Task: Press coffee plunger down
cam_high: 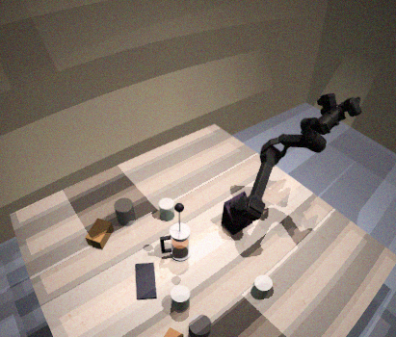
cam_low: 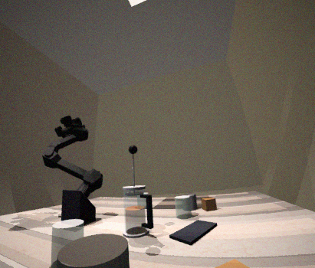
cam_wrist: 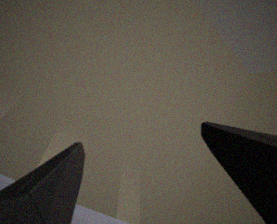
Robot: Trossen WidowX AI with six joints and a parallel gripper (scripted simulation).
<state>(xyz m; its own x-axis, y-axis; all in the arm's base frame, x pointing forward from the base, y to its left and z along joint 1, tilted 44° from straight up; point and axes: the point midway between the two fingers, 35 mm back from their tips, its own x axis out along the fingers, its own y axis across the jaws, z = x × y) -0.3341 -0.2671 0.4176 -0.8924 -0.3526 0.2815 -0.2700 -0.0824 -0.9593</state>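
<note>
Right now the coffee press is 71 cm ahead of my gripper tip, 42 cm below it and 8 cm to the right of it. From my gripper tip the other things lie so: orange box 96 cm ahead, 53 cm below, 29 cm to the right.
</note>
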